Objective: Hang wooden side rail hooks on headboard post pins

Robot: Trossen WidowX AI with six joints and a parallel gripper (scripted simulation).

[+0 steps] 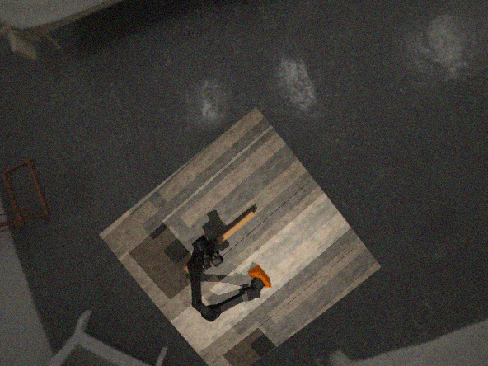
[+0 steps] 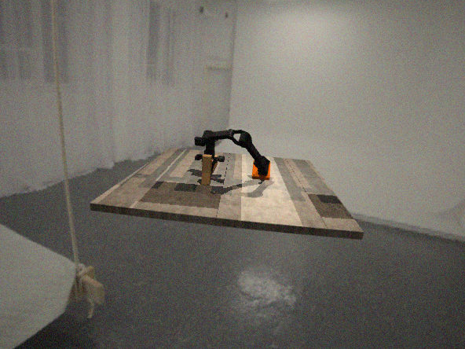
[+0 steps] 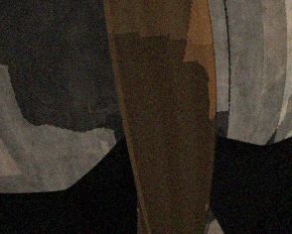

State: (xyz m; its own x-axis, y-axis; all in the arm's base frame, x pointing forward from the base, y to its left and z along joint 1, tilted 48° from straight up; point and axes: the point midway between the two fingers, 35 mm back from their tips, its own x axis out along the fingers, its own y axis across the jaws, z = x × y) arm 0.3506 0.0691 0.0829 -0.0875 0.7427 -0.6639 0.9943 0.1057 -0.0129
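My gripper tip is now 130 mm to the right of the headboard post, 40 mm below it and 10 mm past it.
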